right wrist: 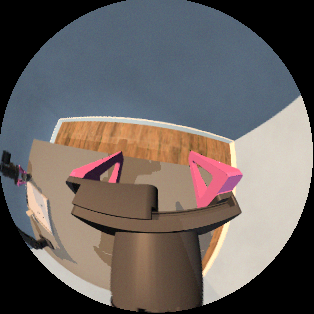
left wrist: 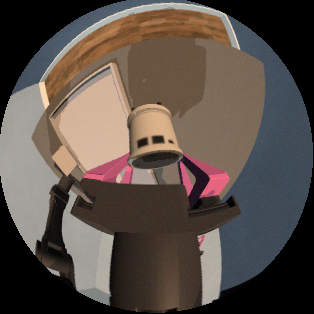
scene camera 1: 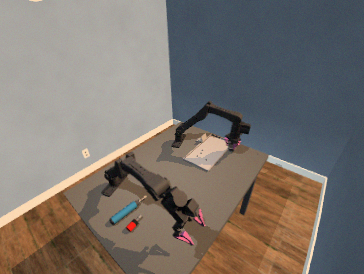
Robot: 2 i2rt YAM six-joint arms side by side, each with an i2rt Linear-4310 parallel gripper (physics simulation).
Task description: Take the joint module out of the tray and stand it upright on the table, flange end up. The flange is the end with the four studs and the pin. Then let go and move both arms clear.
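Frame: origin at the left arm's base, x ahead, y left, z up, level; millimetres.
Seen in the pictures: left gripper, fingertip midpoint: [right wrist: 25, 177] [left wrist: 155, 154] [scene camera 1: 230, 147]; right gripper, fingertip midpoint: [right wrist: 155, 154] [left wrist: 203, 235] [scene camera 1: 198, 235]; left arm's base, link origin: [left wrist: 69, 175] [scene camera 1: 179, 140]; right arm's base, link origin: [scene camera 1: 114, 184].
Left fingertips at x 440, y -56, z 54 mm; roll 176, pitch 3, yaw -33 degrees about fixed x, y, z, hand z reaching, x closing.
Note:
Offsets run from my left fingertips to a thing's top centre. "spot": to the spot under its first point. Level surfaces: height alone.
The joint module {dx +9, dy +25, dz +39 mm} [left wrist: 154, 131] is a cream cylinder, held between the pink fingers of my left gripper [scene camera 1: 232, 144] [left wrist: 155, 154] [right wrist: 21, 175]. Its open, dark end faces the wrist camera. Small dark stud tips show past the rim at its far end, so the flange end points away from the camera; the pin cannot be made out. My left gripper is shut on the module beside the tray {dx -156, dy -16, dz -38 mm} [scene camera 1: 212, 157] [left wrist: 90, 120] [right wrist: 40, 207]. The gap between module and table cannot be judged. My right gripper [scene camera 1: 198, 234] [right wrist: 155, 154] is open and empty, above the table's near part.
A blue-handled tool {spot: dx -487, dy -724, dz -18 mm} [scene camera 1: 124, 212] and a small red-handled tool {dx -412, dy -750, dz -19 mm} [scene camera 1: 131, 226] lie on the table {dz -54 mm} [scene camera 1: 210, 192] near the right arm. Several small dark bits lie in the tray. A light block [left wrist: 65, 160] is at the tray's edge, near the left arm's base.

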